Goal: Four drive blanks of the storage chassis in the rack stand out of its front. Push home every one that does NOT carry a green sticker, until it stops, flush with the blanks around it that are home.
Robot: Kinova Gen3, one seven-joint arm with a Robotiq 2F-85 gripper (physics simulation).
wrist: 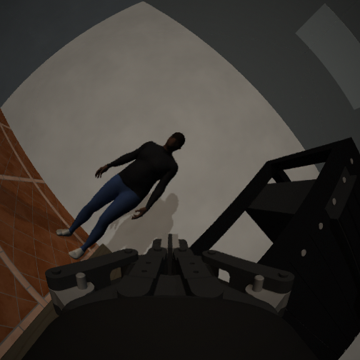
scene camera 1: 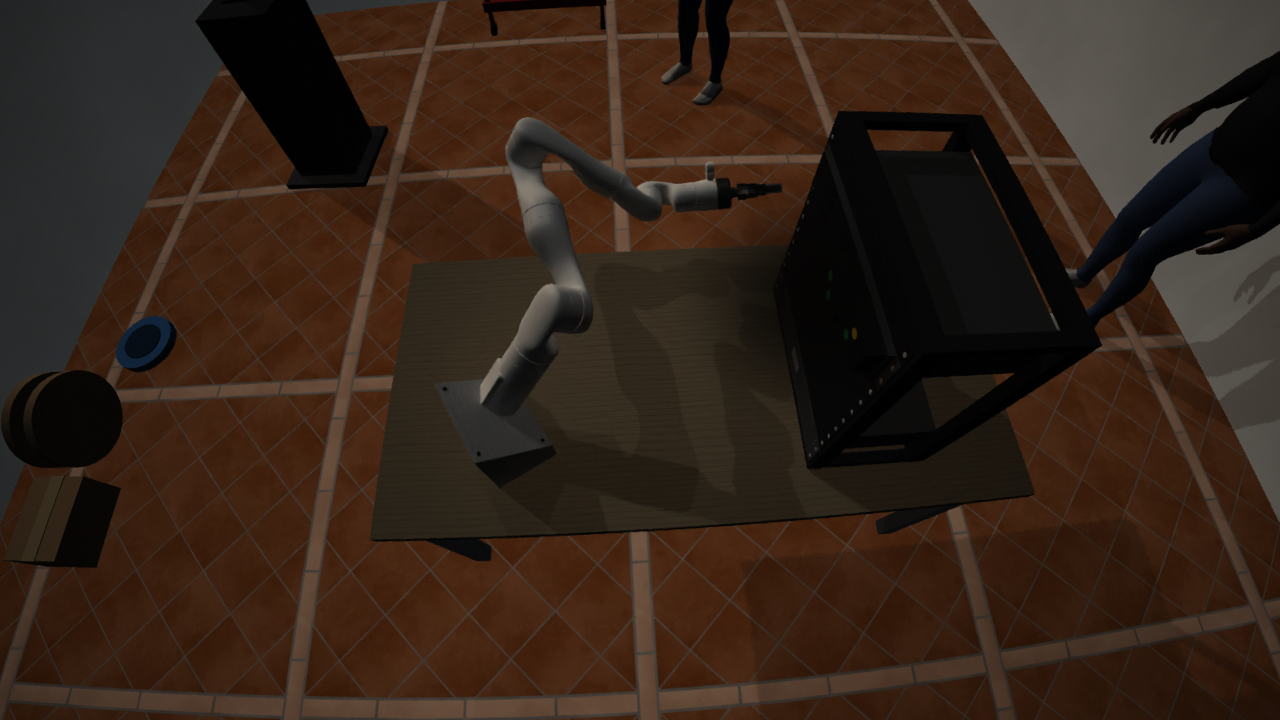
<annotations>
my gripper: wrist 169, 243; scene camera 1 781, 187
black rack: wrist 305, 220; scene camera 1 902, 266
</annotations>
